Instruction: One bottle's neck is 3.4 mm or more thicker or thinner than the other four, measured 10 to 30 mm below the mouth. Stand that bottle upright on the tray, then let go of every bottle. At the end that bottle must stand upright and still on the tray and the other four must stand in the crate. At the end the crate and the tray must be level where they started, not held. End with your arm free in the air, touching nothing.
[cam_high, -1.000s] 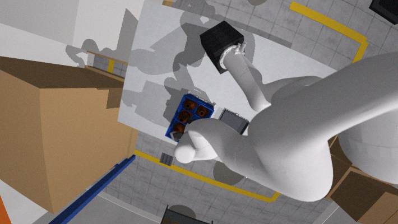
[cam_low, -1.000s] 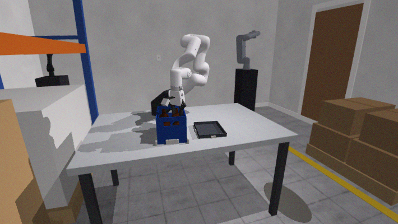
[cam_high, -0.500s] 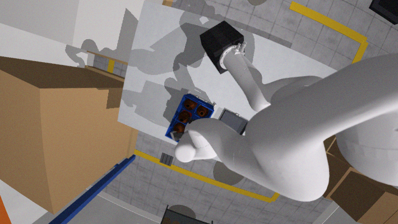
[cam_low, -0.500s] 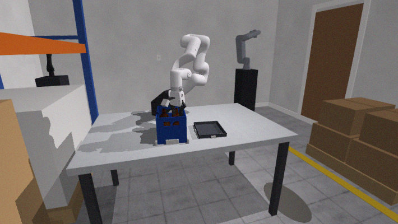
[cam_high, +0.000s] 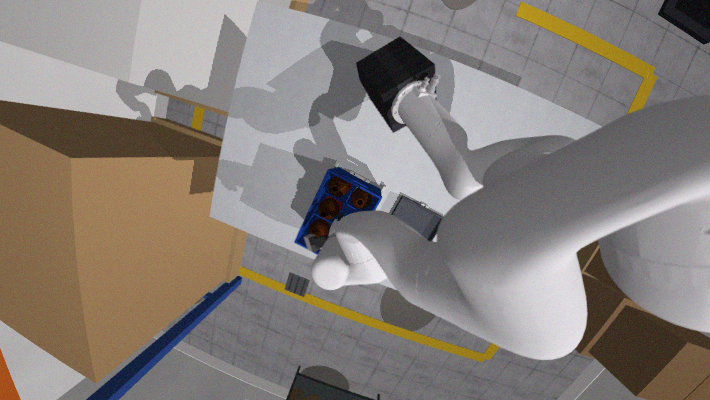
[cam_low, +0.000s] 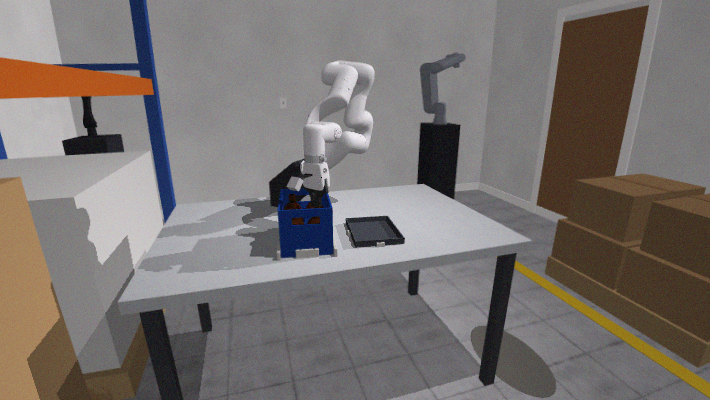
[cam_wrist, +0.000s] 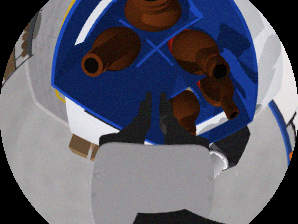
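My gripper is now 70 mm above the blue crate and 40 mm to the left of it. Also, from my hand: dark tray: 230 mm to the left, 150 mm below, 10 mm behind; glass bottle: 100 mm behind, 80 mm to the right, 70 mm below.
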